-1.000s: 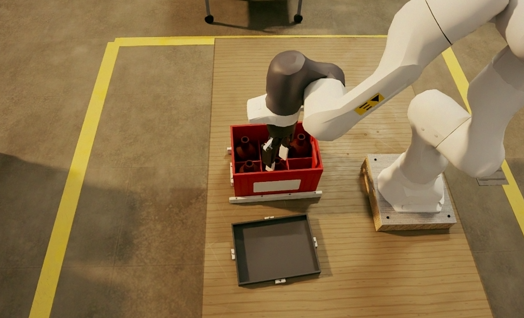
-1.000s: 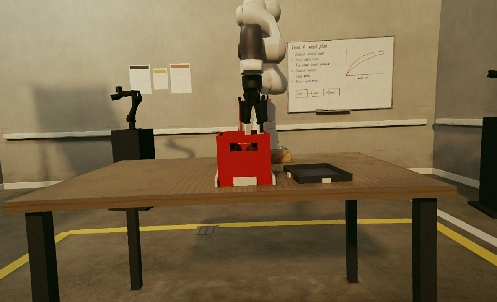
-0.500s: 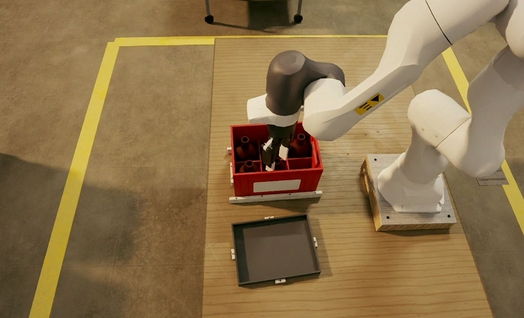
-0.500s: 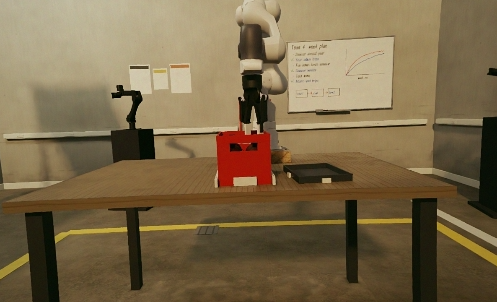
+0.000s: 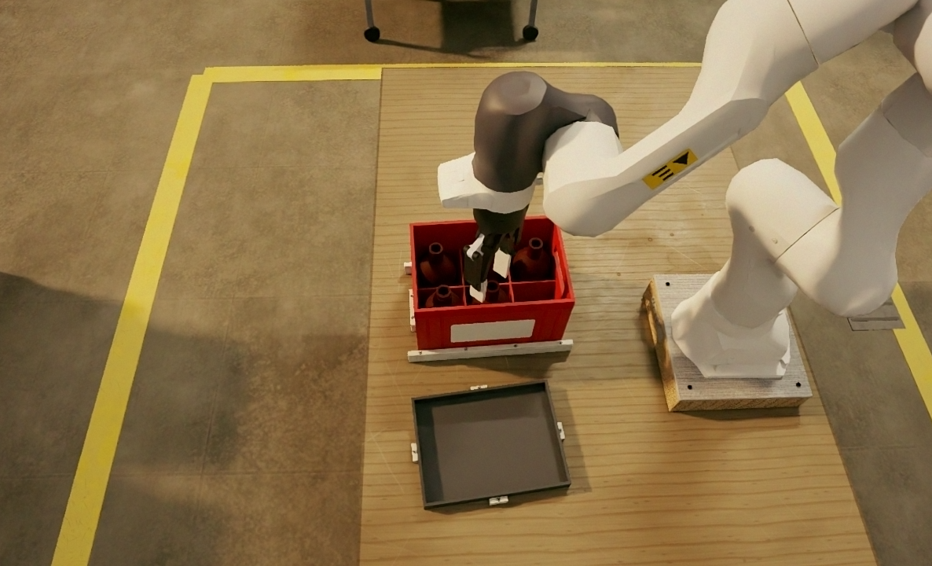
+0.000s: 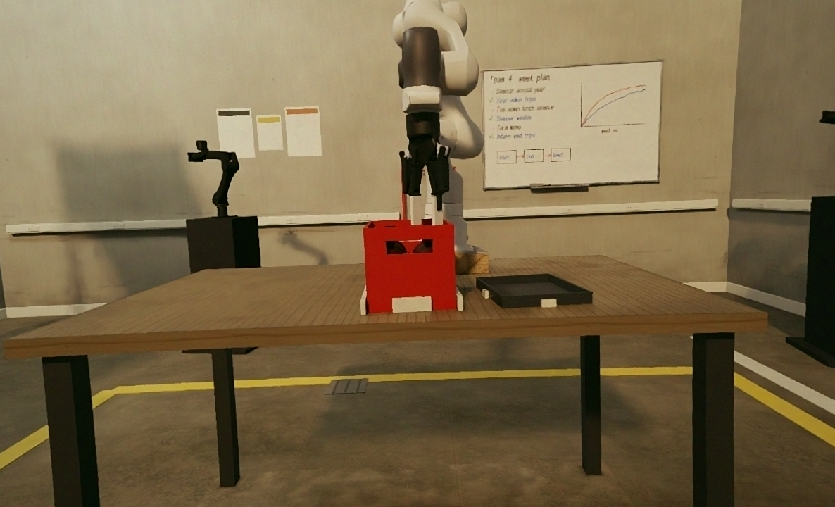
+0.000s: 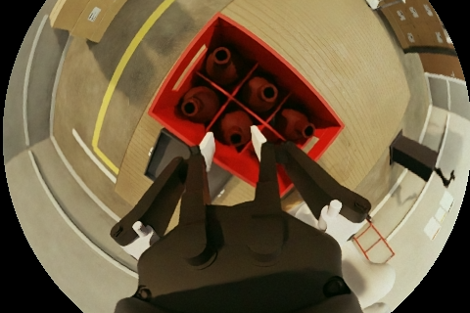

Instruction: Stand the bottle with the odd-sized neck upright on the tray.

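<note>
My gripper is now 10 mm past the glass bottle and 110 mm above it. From my hand the other things lie so: crate (10 mm ahead, 40 mm to the right, 120 mm below); dark tray (40 mm behind, 220 mm to the left, 190 mm below).
</note>
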